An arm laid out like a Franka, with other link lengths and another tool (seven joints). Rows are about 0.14 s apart.
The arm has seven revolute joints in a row. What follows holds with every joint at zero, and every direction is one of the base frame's.
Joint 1 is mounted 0.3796 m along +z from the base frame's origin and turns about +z.
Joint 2 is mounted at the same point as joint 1 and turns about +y.
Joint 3 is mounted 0.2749 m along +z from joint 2 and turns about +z.
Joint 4 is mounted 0.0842 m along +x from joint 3 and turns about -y.
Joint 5 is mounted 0.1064 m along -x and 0.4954 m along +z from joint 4 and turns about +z.
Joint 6 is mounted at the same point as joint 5 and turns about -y.
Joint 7 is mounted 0.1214 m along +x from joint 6 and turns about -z.
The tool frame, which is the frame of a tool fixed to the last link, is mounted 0.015 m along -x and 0.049 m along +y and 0.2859 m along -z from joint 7; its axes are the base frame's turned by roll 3.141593, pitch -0.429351 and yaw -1.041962 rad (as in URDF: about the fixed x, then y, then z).
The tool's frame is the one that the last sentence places.
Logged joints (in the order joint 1, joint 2, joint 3, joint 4, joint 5, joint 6, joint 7), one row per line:
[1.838 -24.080 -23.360 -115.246 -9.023 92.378 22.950]
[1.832 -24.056 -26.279 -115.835 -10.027 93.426 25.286]
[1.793 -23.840 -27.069 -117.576 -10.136 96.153 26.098]
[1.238 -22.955 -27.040 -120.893 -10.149 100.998 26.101]
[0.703 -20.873 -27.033 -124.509 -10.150 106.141 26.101]
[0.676 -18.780 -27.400 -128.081 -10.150 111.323 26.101]
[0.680 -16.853 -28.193 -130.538 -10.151 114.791 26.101]
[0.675 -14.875 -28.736 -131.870 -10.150 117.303 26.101]
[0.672 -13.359 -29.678 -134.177 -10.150 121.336 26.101]
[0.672 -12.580 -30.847 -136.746 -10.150 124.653 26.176]
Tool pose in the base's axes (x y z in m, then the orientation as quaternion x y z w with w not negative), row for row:
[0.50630 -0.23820 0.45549 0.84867 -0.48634 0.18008 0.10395]
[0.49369 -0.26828 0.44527 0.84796 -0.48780 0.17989 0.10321]
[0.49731 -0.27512 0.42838 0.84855 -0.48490 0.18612 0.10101]
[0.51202 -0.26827 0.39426 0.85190 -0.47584 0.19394 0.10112]
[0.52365 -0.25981 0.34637 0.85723 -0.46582 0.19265 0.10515]
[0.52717 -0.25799 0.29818 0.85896 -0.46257 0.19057 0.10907]
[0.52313 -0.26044 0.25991 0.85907 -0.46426 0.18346 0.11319]
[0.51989 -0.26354 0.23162 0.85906 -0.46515 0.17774 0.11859]
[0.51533 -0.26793 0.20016 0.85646 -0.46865 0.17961 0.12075]
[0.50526 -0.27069 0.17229 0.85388 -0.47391 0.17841 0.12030]
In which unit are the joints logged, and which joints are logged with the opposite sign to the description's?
The joints are logged in degrees. Opposite sign: joint 1, joint 7.
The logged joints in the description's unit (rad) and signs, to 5 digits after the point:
[-0.03208 -0.42028 -0.40771 -2.01142 -0.15748 1.61230 -0.40055]
[-0.03197 -0.41986 -0.45866 -2.02170 -0.17500 1.63059 -0.44132]
[-0.03129 -0.41609 -0.47244 -2.05209 -0.17691 1.67819 -0.45550]
[-0.02161 -0.40064 -0.47194 -2.10998 -0.17713 1.76275 -0.45555]
[-0.01227 -0.36430 -0.47181 -2.17309 -0.17715 1.85251 -0.45555]
[-0.01180 -0.32777 -0.47822 -2.23544 -0.17715 1.94295 -0.45555]
[-0.01187 -0.29414 -0.49206 -2.27832 -0.17717 2.00348 -0.45555]
[-0.01178 -0.25962 -0.50154 -2.30157 -0.17715 2.04732 -0.45555]
[-0.01173 -0.23316 -0.51798 -2.34183 -0.17715 2.11771 -0.45555]
[-0.01173 -0.21956 -0.53838 -2.38667 -0.17715 2.17561 -0.45686]

